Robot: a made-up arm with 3 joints. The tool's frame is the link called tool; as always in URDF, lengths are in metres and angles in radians. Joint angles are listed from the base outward.
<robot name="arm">
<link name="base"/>
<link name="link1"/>
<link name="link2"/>
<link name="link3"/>
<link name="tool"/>
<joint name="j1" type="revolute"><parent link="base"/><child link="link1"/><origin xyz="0.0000 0.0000 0.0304" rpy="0.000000 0.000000 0.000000"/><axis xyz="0 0 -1"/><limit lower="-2.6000" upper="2.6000"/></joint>
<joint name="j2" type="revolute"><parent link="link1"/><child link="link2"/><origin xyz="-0.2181 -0.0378 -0.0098" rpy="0.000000 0.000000 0.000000"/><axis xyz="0 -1 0"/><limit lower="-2.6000" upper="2.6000"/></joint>
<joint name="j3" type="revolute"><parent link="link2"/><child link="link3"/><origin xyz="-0.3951 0.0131 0.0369" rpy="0.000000 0.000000 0.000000"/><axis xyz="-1 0 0"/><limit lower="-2.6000" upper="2.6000"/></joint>
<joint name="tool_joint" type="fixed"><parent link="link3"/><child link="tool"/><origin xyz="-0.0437 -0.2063 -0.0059" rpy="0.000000 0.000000 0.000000"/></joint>
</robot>
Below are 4 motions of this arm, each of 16 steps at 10 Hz.
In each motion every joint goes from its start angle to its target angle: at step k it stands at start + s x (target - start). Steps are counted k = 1, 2, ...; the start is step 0. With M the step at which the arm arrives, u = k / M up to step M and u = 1 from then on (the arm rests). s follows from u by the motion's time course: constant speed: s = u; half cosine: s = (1 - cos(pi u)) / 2; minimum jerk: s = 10 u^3 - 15 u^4 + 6 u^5.
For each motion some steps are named. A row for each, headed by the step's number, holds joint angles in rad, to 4 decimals.
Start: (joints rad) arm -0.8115 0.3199 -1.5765
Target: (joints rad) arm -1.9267 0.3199 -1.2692
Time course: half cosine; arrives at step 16
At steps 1, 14, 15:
1: -0.8222 0.3199 -1.5735
14: -1.8843 0.3199 -1.2809
15: -1.9160 0.3199 -1.2722

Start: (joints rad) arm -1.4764 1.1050 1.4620
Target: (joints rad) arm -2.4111 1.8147 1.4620
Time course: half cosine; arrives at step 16
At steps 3, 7, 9, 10, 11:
3: -1.5552 1.1648 1.4620
7: -1.8526 1.3906 1.4620
9: -2.0349 1.5291 1.4620
10: -2.1226 1.5956 1.4620
11: -2.2034 1.6570 1.4620

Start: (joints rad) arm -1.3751 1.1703 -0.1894
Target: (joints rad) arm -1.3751 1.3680 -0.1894
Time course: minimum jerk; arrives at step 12
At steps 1, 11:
1: -1.3751 1.1713 -0.1894
11: -1.3751 1.3670 -0.1894

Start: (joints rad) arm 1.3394 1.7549 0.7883
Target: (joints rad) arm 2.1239 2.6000 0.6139
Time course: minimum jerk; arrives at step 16
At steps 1, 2, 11, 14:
1: 1.3411 1.7568 0.7879
2: 1.3520 1.7685 0.7855
11: 1.9827 2.4479 0.6453
14: 2.1113 2.5864 0.6167

